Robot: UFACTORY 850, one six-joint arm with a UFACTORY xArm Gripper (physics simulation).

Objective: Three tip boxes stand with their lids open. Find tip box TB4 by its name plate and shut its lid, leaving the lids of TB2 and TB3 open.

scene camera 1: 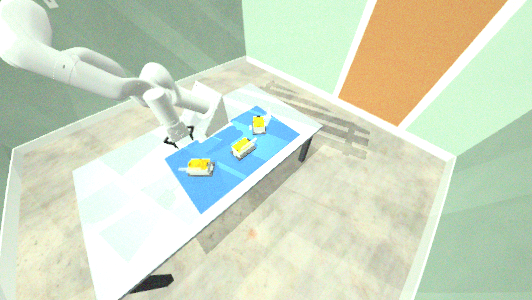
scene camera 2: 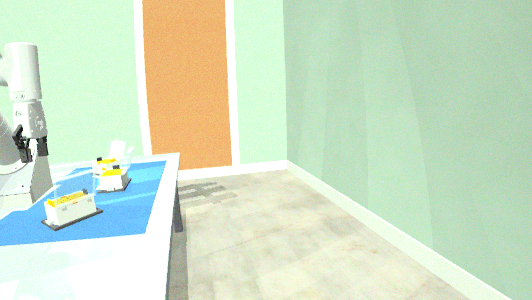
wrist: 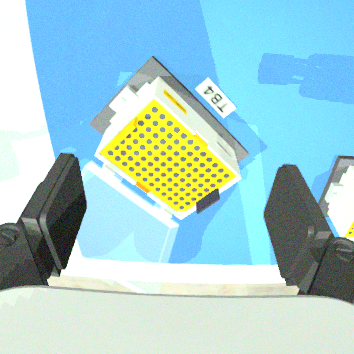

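Observation:
Tip box TB4 (scene camera 1: pixel 200 167) (scene camera 2: pixel 71 212) (wrist: pixel 170 155) is white with a yellow tip rack. It is the left box in scene camera 1 and the nearest in scene camera 2. Its name plate (wrist: pixel 216 97) reads TB4. Its clear lid (wrist: pixel 125 220) is open, toward the lower left in the wrist view. The middle box (scene camera 1: pixel 243 148) (scene camera 2: pixel 114 181) (wrist: pixel 341 200) and the far box (scene camera 1: pixel 258 125) (scene camera 2: pixel 106 166) also stand open; I cannot read their plates. My gripper (scene camera 1: pixel 183 142) (scene camera 2: pixel 34 157) (wrist: pixel 176 184) is open and empty, pointing down, above the table and apart from TB4.
The boxes stand on a blue mat (scene camera 1: pixel 200 195) (scene camera 2: pixel 127 222) (wrist: pixel 240 45) on the white table (scene camera 1: pixel 100 215) (scene camera 2: pixel 100 270). A strip of table and then floor show beyond TB4's lid in the wrist view. A white block (scene camera 1: pixel 215 120) stands behind the mat.

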